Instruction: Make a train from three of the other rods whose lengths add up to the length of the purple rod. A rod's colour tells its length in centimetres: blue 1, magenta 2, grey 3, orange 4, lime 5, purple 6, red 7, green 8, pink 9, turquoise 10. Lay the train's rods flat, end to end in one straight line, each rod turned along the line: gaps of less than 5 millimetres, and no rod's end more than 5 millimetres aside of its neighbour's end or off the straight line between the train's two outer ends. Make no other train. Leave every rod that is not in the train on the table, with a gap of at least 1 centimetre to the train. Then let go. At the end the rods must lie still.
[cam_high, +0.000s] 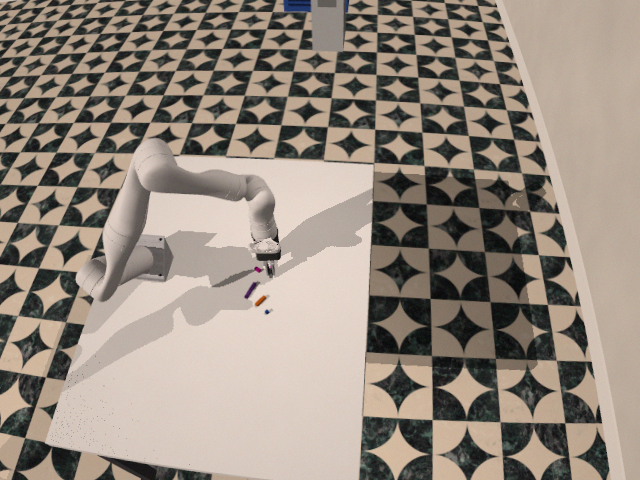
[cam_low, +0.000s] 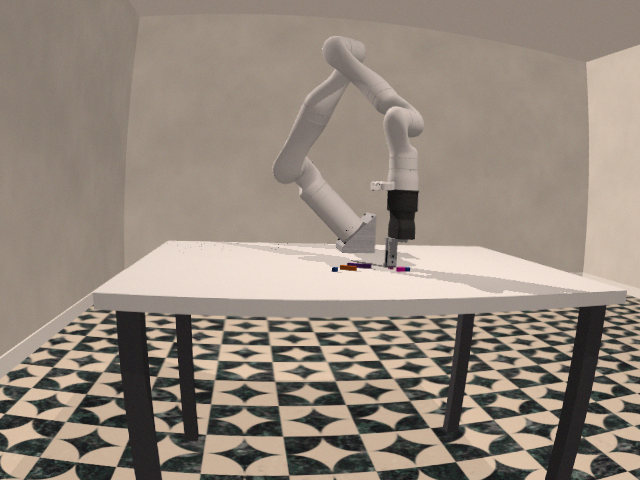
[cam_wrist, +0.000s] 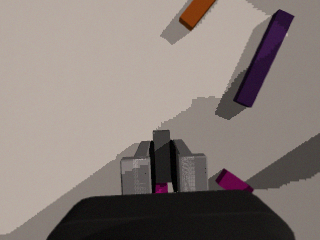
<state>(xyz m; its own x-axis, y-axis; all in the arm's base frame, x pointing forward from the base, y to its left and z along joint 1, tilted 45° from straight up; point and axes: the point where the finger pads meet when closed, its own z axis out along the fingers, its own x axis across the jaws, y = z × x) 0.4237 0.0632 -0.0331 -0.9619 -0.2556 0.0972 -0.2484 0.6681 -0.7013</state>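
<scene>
Right now the grey rod is 2 cm below my hand. Round my hand: purple rod: 5 cm behind, 7 cm to the right, 3 cm below; orange rod: 1 cm behind, 10 cm to the right, 3 cm below.
</scene>
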